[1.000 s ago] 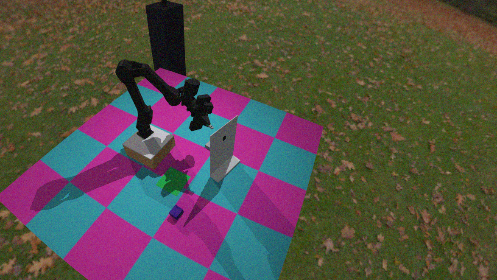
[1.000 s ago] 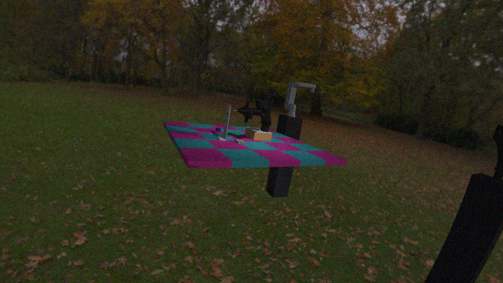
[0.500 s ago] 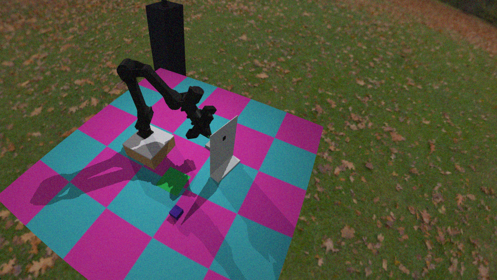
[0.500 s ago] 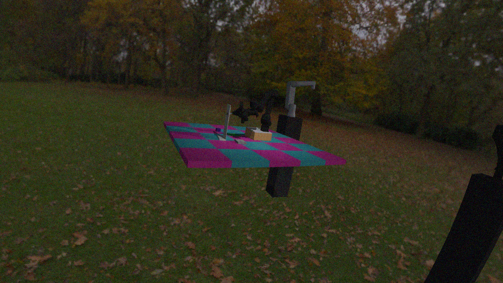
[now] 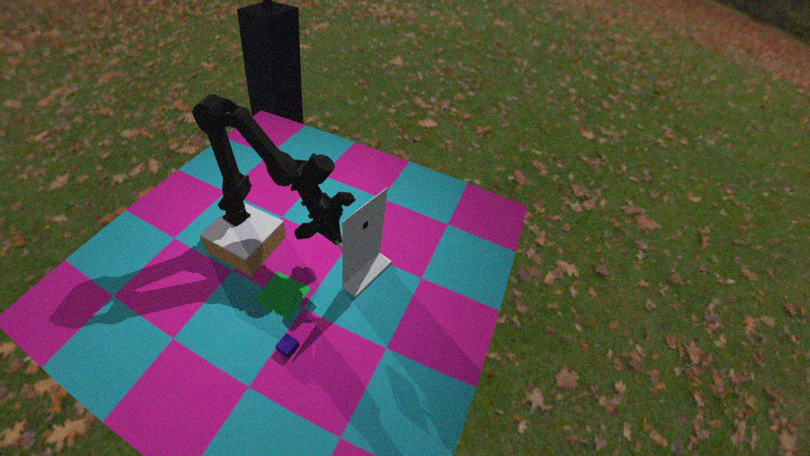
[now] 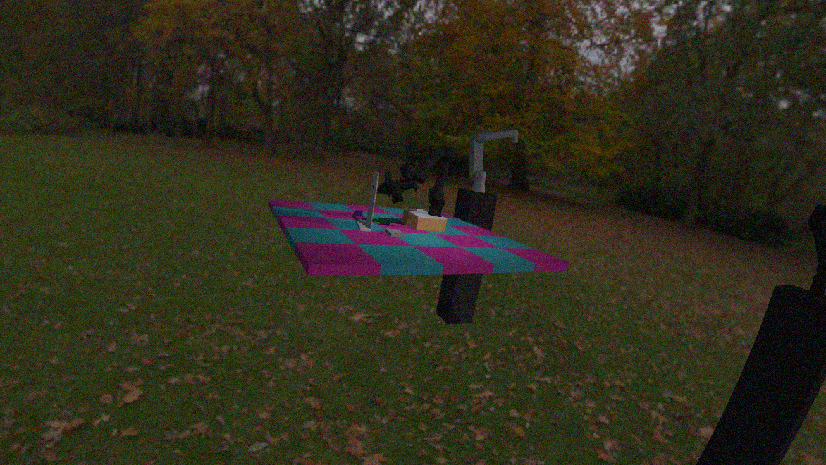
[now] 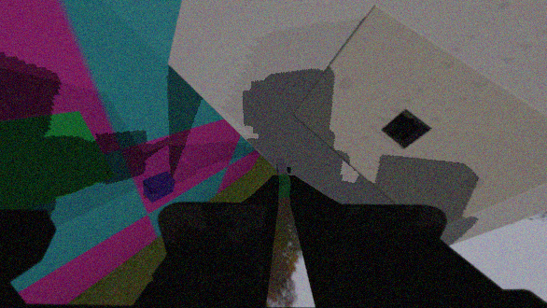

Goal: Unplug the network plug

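The green marked square lies 11 cm behind my gripper tip, 13 cm to the right of it and 18 cm below it. The rest, counted from my gripper tip: network plug: 1 cm ahead; block: 1 cm ahead, 25 cm to the right, 17 cm below; upright panel: 4 cm ahead, 7 cm to the left, 5 cm below.
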